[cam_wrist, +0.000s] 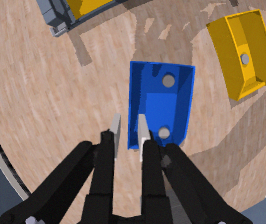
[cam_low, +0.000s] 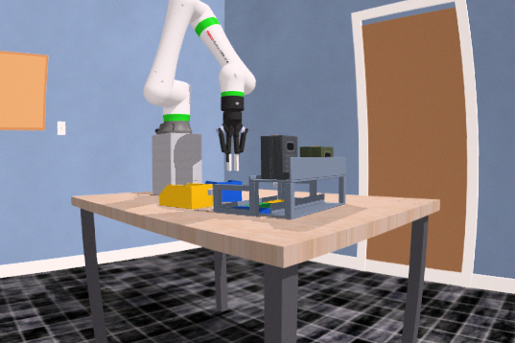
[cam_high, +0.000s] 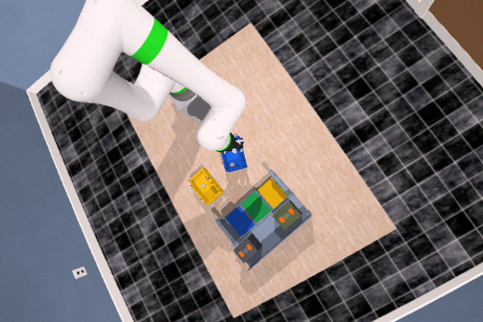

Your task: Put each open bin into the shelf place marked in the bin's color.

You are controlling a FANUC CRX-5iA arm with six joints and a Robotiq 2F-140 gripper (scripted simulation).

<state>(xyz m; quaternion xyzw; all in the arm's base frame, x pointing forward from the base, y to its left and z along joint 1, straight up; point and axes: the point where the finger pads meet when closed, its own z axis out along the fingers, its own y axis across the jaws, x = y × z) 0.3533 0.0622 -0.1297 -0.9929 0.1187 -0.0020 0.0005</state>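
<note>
My hand is 20 mm past the blue bin, 50 mm to the left of it and 110 mm above it. The rest, counted from my hand: yellow bin: 60 mm ahead, 260 mm to the right, 110 mm below; dark box: 430 mm ahead, 160 mm to the right, 20 mm above.
</note>
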